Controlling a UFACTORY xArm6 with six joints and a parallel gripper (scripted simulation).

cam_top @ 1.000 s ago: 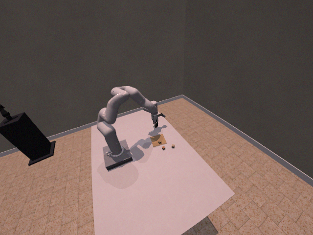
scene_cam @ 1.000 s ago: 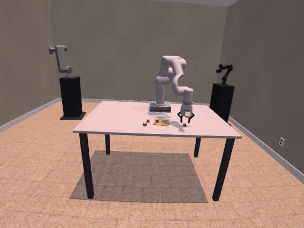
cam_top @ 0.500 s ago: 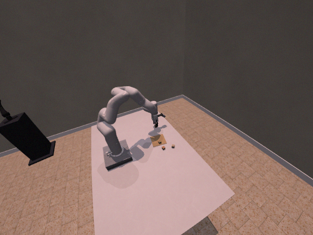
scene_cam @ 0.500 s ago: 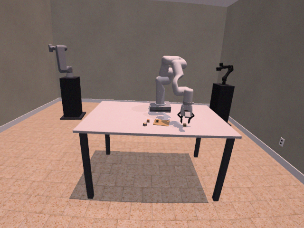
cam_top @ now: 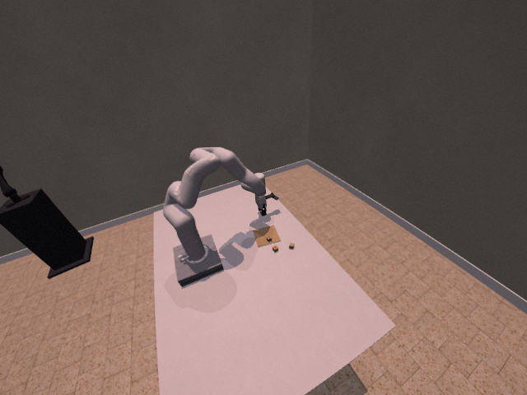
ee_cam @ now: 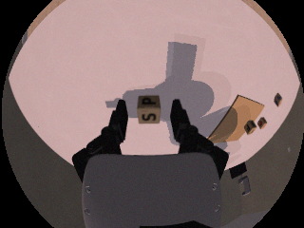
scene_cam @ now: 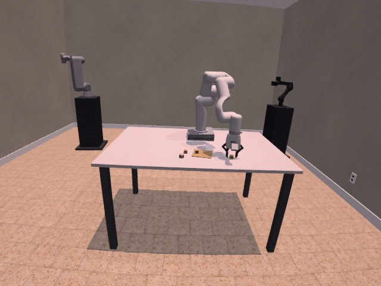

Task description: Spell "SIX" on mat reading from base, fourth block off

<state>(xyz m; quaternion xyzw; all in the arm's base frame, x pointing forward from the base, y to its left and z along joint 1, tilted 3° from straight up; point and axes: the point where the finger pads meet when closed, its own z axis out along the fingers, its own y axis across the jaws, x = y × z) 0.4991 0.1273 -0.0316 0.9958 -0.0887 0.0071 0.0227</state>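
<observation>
Right now the tan mat is 19 cm to the right of my hand, 9 cm behind it and 2 cm below it.
</observation>
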